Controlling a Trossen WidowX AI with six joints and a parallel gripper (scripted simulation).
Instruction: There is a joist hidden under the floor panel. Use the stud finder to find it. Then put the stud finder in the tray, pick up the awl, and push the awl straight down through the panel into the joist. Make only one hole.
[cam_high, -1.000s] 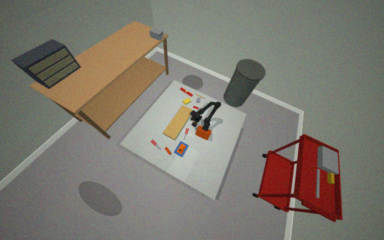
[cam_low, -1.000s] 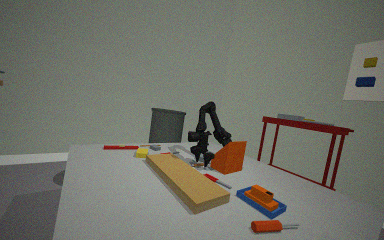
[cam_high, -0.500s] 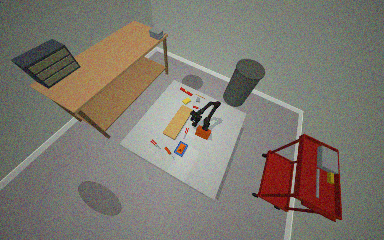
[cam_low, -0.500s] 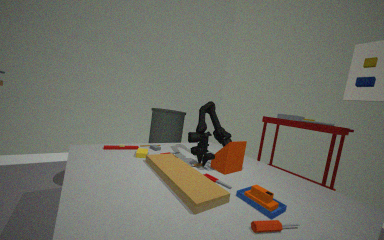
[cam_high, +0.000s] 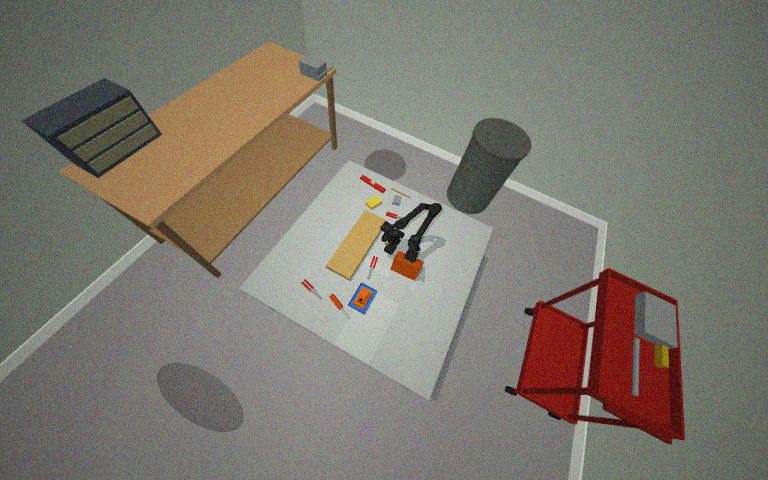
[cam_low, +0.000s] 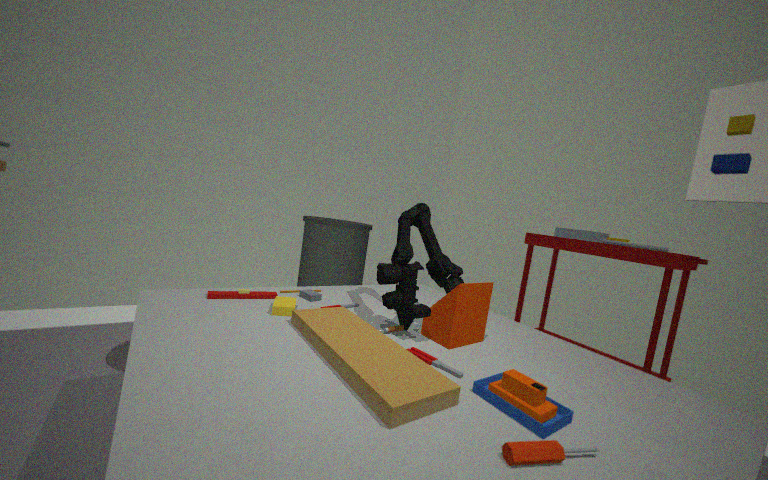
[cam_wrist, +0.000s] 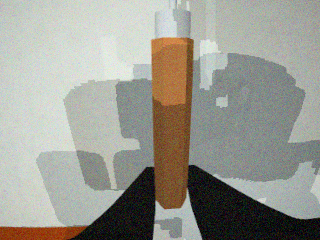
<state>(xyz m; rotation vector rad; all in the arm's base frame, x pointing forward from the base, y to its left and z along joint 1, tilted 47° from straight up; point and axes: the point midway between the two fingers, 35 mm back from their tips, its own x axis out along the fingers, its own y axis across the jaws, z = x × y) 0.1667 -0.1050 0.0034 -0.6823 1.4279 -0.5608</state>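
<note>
My gripper tip is 6 cm short of the awl. Also, from my gripper tip: yellow block (33 cm ahead, 24 cm to the right, 1 cm above); grey block (21 cm ahead, 37 cm to the right); blue tray (3 cm behind, 42 cm to the left).
</note>
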